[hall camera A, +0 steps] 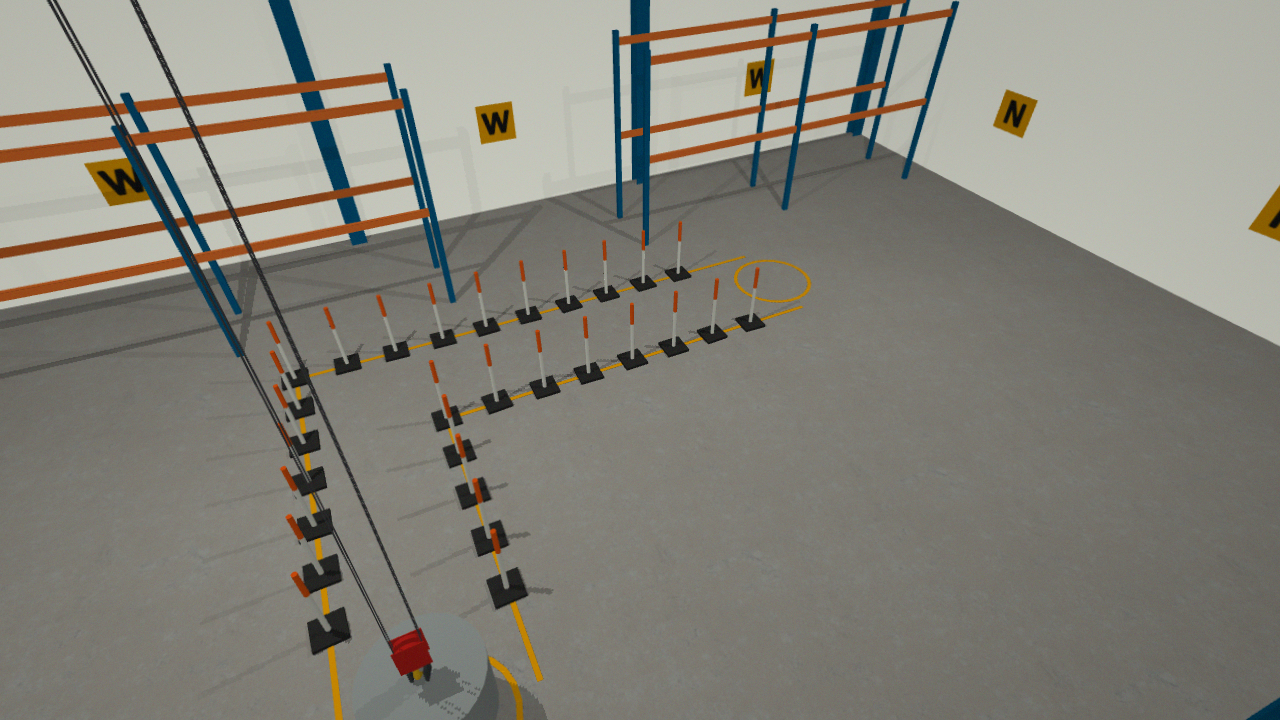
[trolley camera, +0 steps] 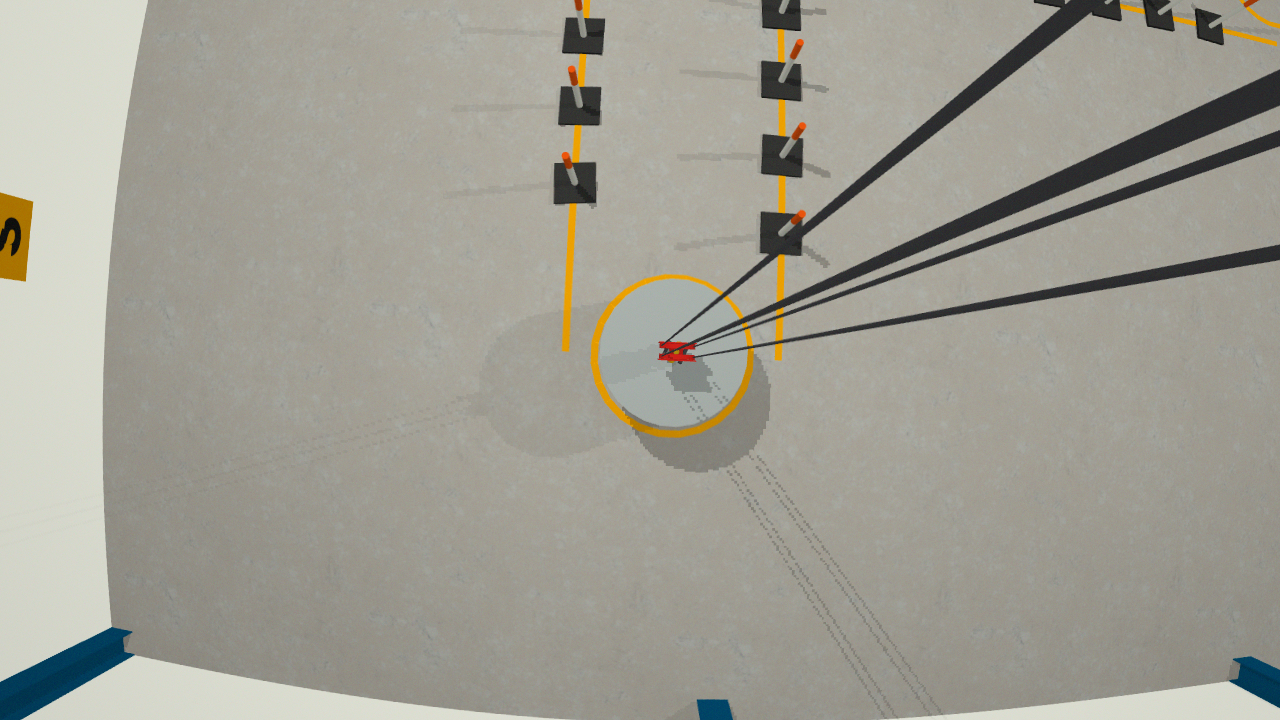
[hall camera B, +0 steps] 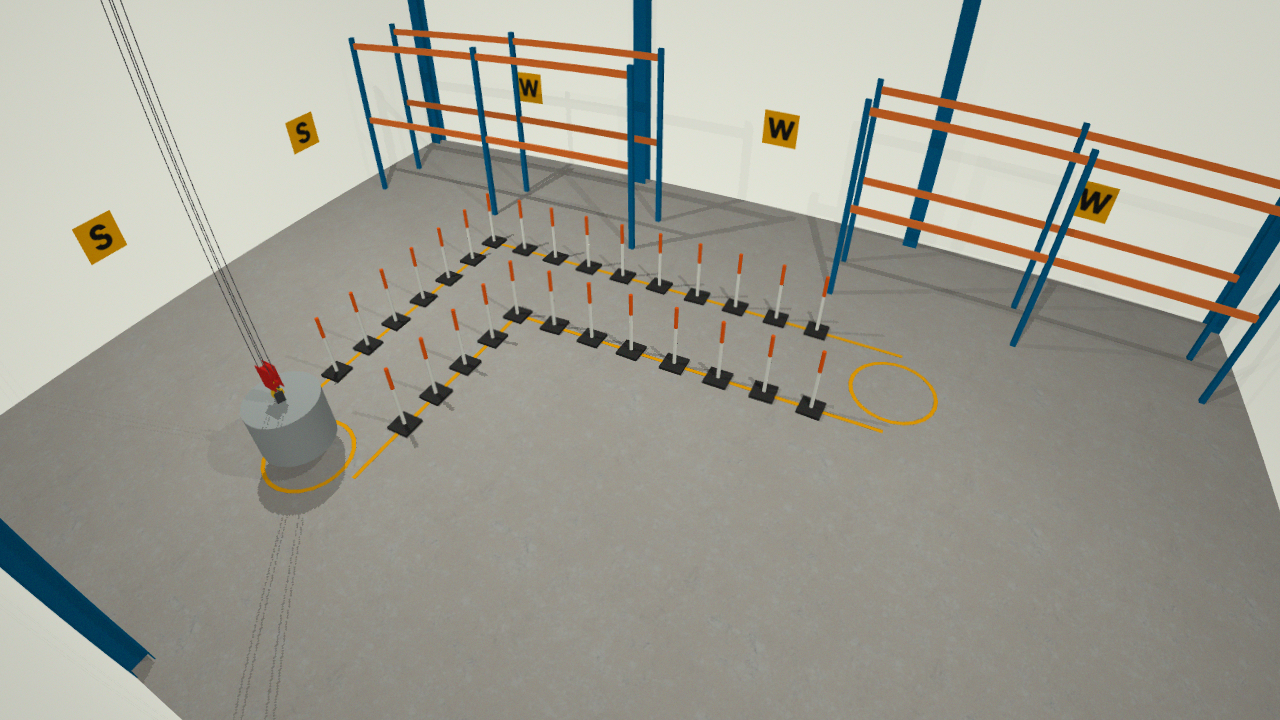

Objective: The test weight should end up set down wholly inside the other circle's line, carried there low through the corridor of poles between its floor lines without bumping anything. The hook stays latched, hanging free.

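Observation:
The grey test weight (hall camera A: 456, 637) (hall camera B: 297, 440) (trolley camera: 635, 313) hangs upright above the floor, its shadow apart from it. My hook (hall camera A: 418, 673) (hall camera B: 279, 394) (trolley camera: 676, 352), under the red block, is shut on it at the top centre; the latch is too small to see. In the trolley camera the weight appears over the near circle (trolley camera: 595, 355) (hall camera B: 299, 490), at the corridor mouth. The other circle (hall camera A: 810, 284) (hall camera B: 936, 399) lies at the corridor's far end, with no weight in it.
Orange-and-white poles on black bases (hall camera A: 506, 588) (hall camera B: 404, 424) (trolley camera: 574, 182) stand in two rows along the yellow floor lines (hall camera A: 528, 642) (trolley camera: 569, 277). The corridor bends once. The nearest poles stand ahead on both sides. Blue-and-orange racks (hall camera A: 617, 125) (hall camera B: 484, 134) stand along the W wall.

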